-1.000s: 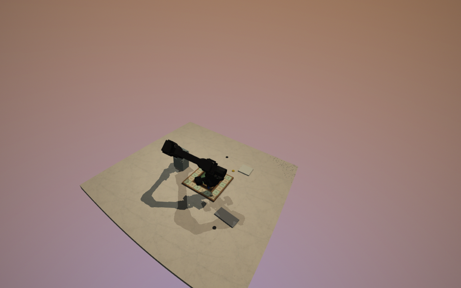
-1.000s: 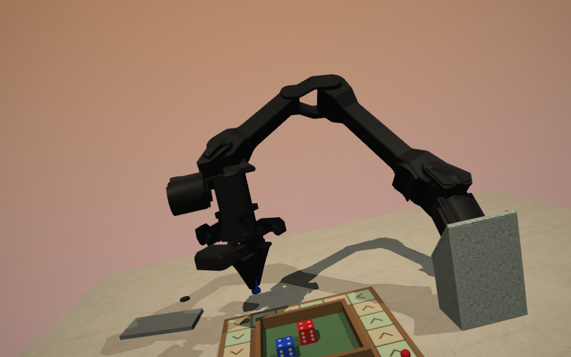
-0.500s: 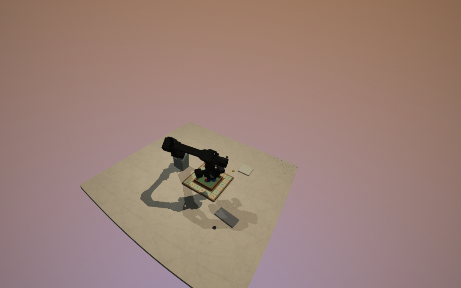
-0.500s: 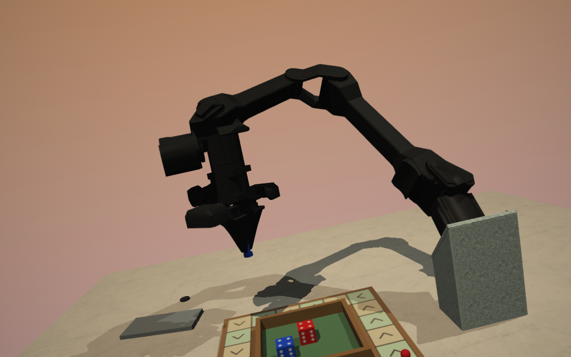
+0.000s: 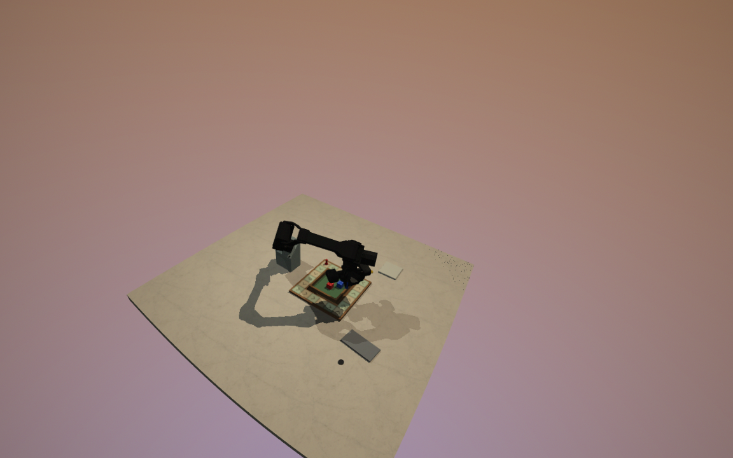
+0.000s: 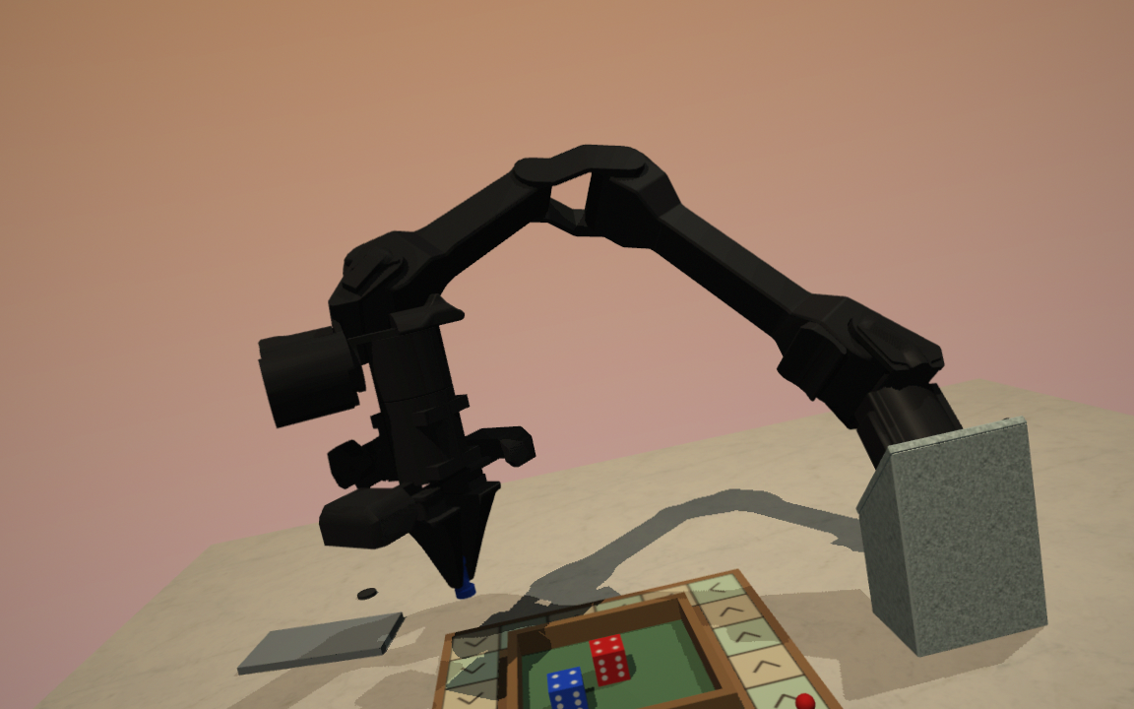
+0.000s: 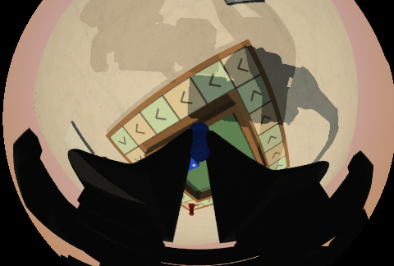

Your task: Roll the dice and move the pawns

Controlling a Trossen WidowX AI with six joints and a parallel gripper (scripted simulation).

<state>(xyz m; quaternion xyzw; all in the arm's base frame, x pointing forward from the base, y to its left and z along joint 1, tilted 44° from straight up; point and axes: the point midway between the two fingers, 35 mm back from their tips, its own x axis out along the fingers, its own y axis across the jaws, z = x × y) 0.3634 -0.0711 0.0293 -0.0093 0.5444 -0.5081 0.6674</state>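
My gripper tip is 10 cm past the green tray, 4 cm to the right of it and 10 cm above it. The rest, counted from my gripper tip: grey flat plate 16 cm ahead, 18 cm to the right, 10 cm below; red pawn 20 cm behind, 17 cm to the left, 8 cm below; blue pawn 1 cm above.
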